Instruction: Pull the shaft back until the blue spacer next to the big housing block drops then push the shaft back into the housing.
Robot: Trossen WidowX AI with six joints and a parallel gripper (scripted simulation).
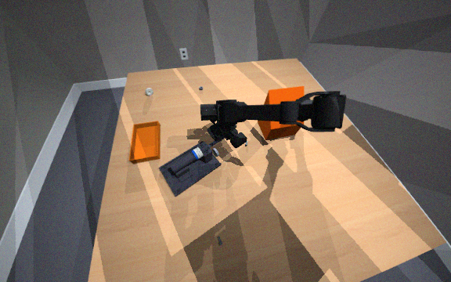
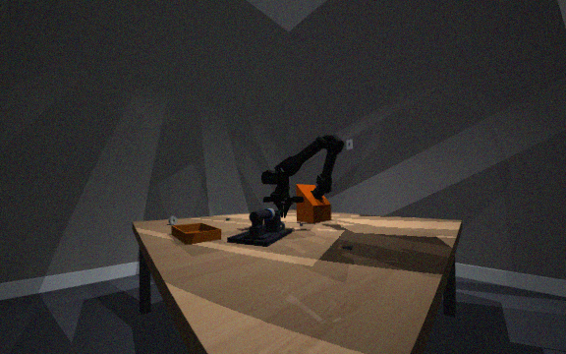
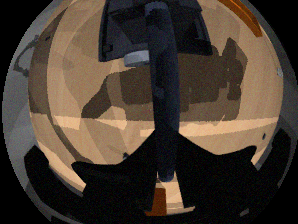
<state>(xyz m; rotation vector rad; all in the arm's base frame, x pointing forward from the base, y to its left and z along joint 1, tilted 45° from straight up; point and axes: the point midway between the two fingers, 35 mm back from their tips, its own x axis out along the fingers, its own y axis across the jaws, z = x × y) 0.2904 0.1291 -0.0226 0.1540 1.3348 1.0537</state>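
My gripper tip is 60 mm short of the shaft, 40 mm to the right of it and 30 mm below it. Round my gripper tip: orange tray (380 mm ahead, 30 mm to the right, 40 mm below); then white spacer ring (130 mm ahead, 80 mm to the left, 30 mm above); then blue spacer (140 mm ahead, 90 mm to the left, 30 mm above).
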